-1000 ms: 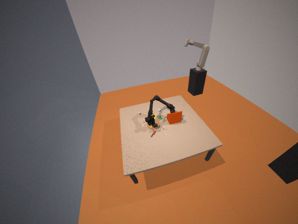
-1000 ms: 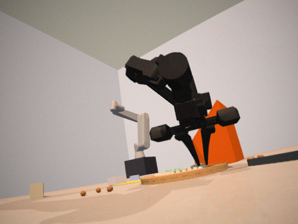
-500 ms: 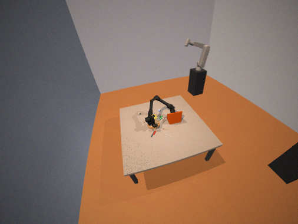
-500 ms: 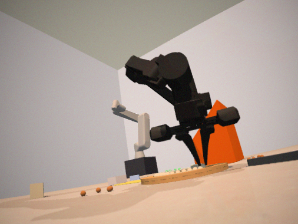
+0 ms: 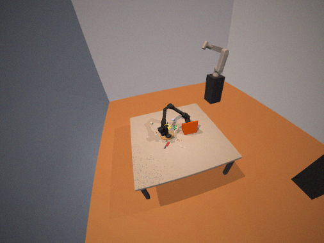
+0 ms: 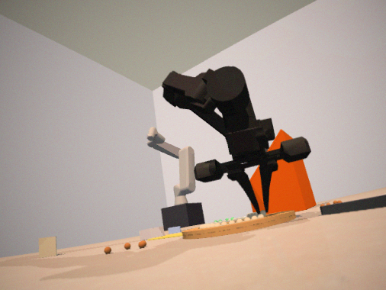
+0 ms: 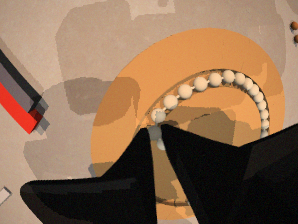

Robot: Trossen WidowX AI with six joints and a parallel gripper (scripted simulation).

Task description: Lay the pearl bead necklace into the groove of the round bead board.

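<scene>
Right now my gripper tip is 2 cm past the round wooden bead board, 6 cm to the left of it and 1 cm above it. Also, from my gripper tip: tan cube: 14 cm ahead, 38 cm to the right; yellow flat piece: 8 cm behind, 22 cm to the right, 2 cm below; red-handled tool: 3 cm ahead, 12 cm to the left, 1 cm below.
</scene>
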